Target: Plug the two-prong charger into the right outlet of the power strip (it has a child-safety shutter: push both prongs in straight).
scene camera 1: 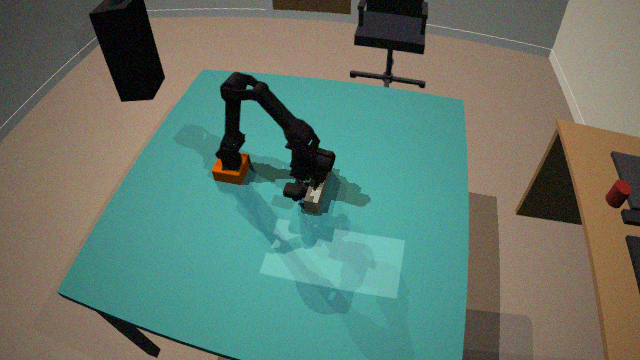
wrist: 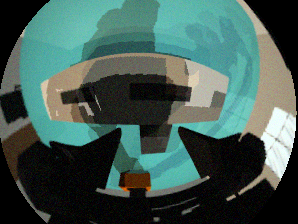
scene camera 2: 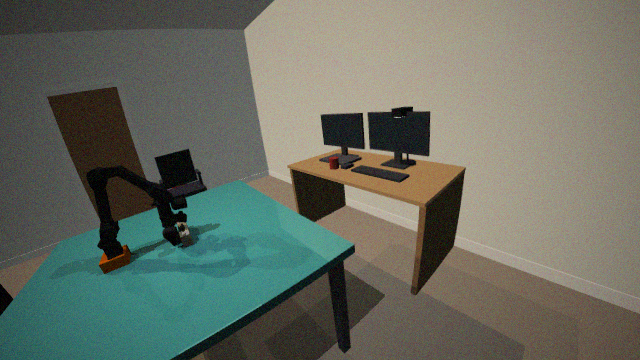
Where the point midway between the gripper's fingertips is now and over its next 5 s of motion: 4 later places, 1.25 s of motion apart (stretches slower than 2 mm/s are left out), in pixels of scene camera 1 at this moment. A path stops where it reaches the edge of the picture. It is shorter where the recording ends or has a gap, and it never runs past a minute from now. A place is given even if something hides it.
The gripper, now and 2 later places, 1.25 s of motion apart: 299, 190; 288, 188; 293, 173
